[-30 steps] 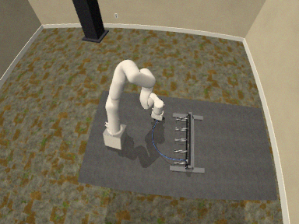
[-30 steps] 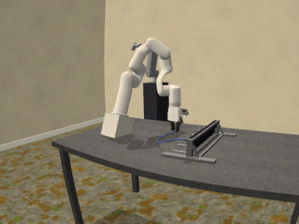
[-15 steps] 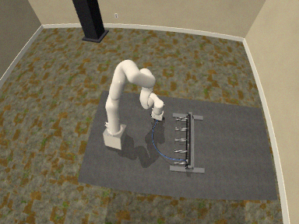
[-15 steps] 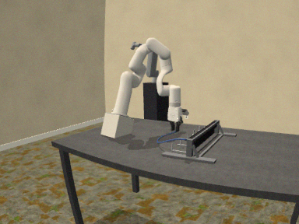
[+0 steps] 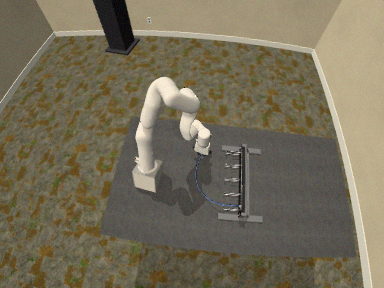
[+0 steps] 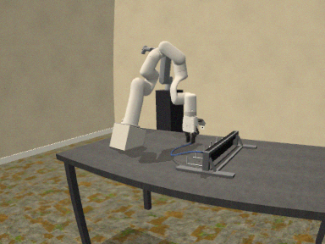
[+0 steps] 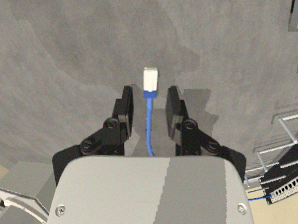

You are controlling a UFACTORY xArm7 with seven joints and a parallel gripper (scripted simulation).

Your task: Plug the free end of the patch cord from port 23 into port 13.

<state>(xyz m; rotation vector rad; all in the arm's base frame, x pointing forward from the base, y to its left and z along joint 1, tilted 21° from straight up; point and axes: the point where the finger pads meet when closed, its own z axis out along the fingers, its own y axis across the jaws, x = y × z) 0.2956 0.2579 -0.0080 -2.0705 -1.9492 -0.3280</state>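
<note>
The plug is 2 cm to the left of my hand and 2 cm below it.
</note>
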